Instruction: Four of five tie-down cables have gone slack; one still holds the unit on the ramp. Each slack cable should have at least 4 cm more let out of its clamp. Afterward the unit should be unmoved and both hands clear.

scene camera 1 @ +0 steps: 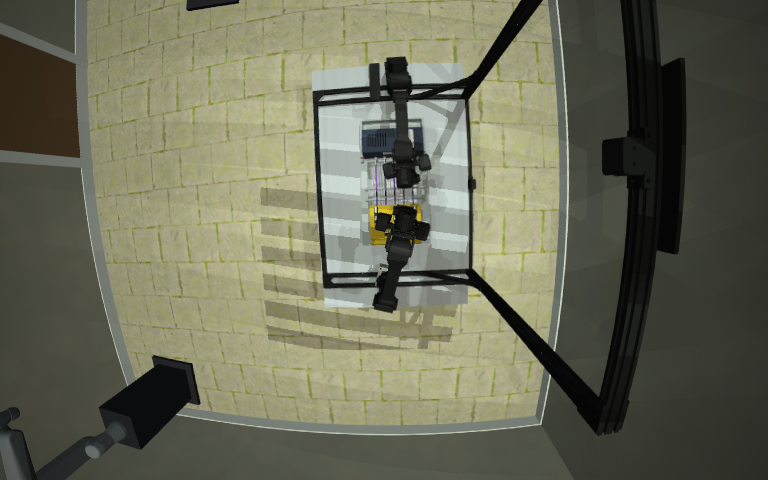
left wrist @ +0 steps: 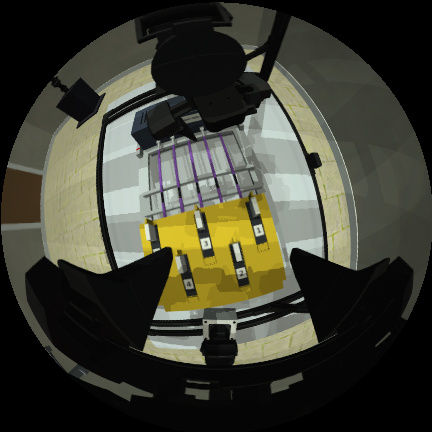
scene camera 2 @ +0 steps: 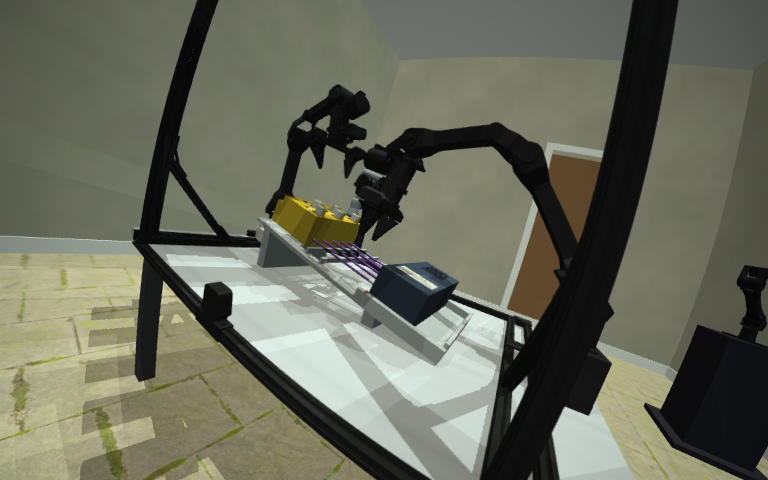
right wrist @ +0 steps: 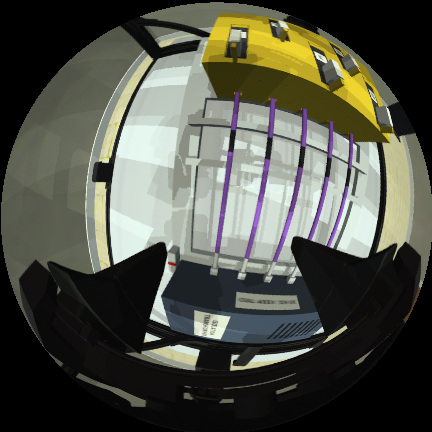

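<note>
The dark blue unit (scene camera 1: 373, 141) (scene camera 2: 416, 294) (left wrist: 142, 127) (right wrist: 187, 300) sits low on the grey ramp (scene camera 2: 407, 335). Several purple cables (left wrist: 160, 175) (right wrist: 227, 185), each with a black band, run from it up to the yellow clamp block (scene camera 2: 300, 223) (left wrist: 225, 225) (right wrist: 250, 70). I cannot tell which are slack. Clamps 1 to 4 are readable in the left wrist view; the leftmost clamp's number is hidden behind a finger. My left gripper (scene camera 2: 334, 171) (left wrist: 233, 254) is open and empty, above the block. My right gripper (scene camera 2: 367, 239) (right wrist: 231, 246) is open and empty, lower, over the cables near the unit.
Grey crossbars (left wrist: 200, 182) lie across the ramp under the cables. A black frame (scene camera 1: 320, 186) (scene camera 2: 271, 370) edges the table, with a small black box (scene camera 2: 217, 300) on it. The two grippers are close together, and the right arm reaches over the unit.
</note>
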